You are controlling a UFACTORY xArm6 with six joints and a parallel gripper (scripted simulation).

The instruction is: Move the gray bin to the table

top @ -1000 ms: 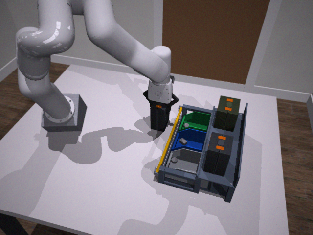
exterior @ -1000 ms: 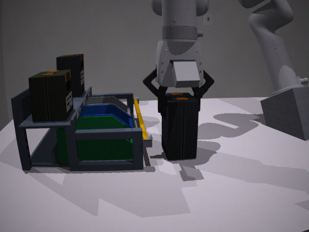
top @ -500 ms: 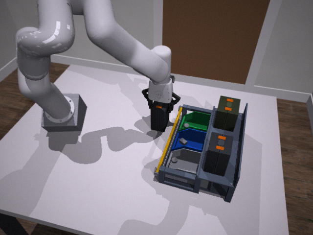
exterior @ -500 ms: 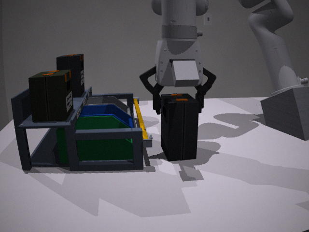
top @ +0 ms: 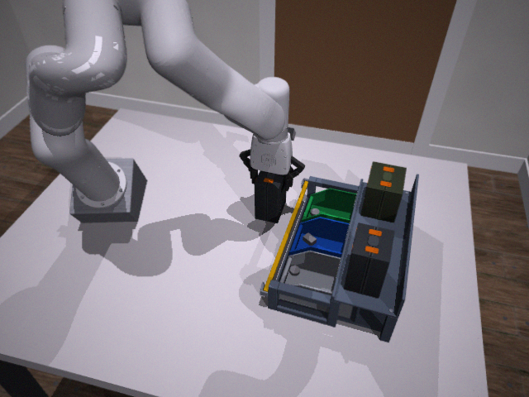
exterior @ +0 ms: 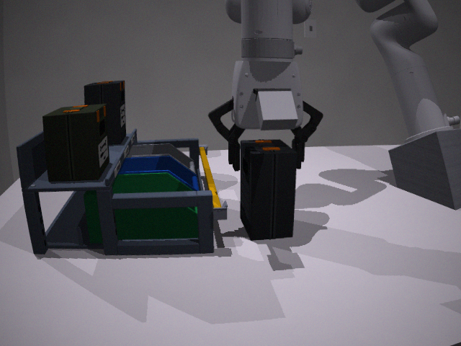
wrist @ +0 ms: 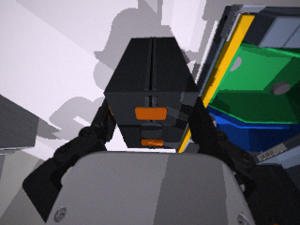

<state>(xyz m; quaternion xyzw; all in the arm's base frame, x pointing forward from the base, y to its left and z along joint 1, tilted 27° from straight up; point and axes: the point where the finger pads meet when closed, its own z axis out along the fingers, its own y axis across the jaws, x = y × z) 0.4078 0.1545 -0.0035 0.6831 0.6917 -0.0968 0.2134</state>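
The dark box is 40 mm below my hand. Round my hand: green bin (180 mm ahead, 60 mm below); blue bin (180 mm ahead, 120 mm to the right, 60 mm below); yellow bar (80 mm ahead, 110 mm to the right, 50 mm below).
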